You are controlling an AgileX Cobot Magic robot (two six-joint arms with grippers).
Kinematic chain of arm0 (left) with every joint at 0, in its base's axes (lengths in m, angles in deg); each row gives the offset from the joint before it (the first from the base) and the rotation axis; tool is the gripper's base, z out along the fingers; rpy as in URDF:
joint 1: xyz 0 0 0.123 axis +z
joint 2: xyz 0 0 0 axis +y
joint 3: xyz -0.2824 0 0.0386 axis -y
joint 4: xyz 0.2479 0 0.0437 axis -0.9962 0 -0.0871
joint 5: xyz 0 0 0 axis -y
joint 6: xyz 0.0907 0 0.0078 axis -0.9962 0 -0.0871
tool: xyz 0 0 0 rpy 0 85 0
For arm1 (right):
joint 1: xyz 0 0 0.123 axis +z
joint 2: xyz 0 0 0 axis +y
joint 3: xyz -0.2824 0 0.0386 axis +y
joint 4: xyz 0.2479 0 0.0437 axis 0.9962 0 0.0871
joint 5: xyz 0 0 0 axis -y
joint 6: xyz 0.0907 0 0.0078 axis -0.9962 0 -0.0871
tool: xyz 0 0 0 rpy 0 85 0
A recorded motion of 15 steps. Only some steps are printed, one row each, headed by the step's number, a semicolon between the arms.
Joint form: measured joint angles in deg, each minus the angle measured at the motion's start. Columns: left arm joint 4, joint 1, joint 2, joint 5, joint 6, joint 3; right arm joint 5, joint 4, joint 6, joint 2, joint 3, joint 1.
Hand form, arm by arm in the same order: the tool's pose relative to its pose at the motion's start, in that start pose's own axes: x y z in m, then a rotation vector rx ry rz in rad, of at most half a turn. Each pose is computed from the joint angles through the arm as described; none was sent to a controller.
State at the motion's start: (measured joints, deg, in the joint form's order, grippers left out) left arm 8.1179 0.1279 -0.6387 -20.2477 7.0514 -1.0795; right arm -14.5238 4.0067 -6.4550 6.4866 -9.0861 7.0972
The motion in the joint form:
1: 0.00 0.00 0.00 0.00 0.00 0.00; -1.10 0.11 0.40 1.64 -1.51 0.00
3: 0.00 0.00 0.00 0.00 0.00 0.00; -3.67 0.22 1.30 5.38 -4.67 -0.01
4: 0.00 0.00 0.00 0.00 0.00 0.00; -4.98 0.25 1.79 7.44 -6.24 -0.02
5: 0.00 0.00 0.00 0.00 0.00 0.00; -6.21 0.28 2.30 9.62 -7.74 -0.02
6: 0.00 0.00 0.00 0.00 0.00 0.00; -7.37 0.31 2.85 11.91 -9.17 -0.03
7: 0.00 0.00 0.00 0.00 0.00 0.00; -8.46 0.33 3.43 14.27 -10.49 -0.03
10: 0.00 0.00 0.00 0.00 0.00 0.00; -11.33 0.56 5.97 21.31 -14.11 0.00
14: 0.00 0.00 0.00 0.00 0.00 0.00; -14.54 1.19 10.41 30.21 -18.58 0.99
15: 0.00 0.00 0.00 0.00 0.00 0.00; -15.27 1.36 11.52 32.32 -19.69 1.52
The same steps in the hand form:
1: 0.0000 0.0000 0.0000 0.0000 0.0000 0.0000; -0.0055 0.0011 0.0013 0.0020 0.0214 -0.0051
3: 0.0000 0.0000 0.0000 0.0000 0.0000 0.0000; -0.0161 0.0033 0.0054 0.0077 0.0760 -0.0187
4: 0.0000 0.0000 0.0000 0.0000 0.0000 0.0000; -0.0211 0.0043 0.0083 0.0109 0.1072 -0.0265
5: 0.0000 0.0000 0.0000 0.0000 0.0000 0.0000; -0.0256 0.0053 0.0118 0.0142 0.1404 -0.0346
6: 0.0000 0.0000 0.0000 0.0000 0.0000 0.0000; -0.0296 0.0060 0.0159 0.0176 0.1754 -0.0433
7: 0.0000 0.0000 0.0000 0.0000 0.0000 0.0000; -0.0328 0.0067 0.0207 0.0208 0.2124 -0.0525
10: 0.0000 0.0000 0.0000 0.0000 0.0000 0.0000; -0.0401 0.0083 0.0365 0.0250 0.3222 -0.0908
14: 0.0000 0.0000 0.0000 0.0000 0.0000 0.0000; -0.0463 0.0120 0.0594 0.0011 0.4580 -0.1590
15: 0.0000 0.0000 0.0000 0.0000 0.0000 0.0000; -0.0474 0.0137 0.0653 -0.0112 0.4892 -0.1776

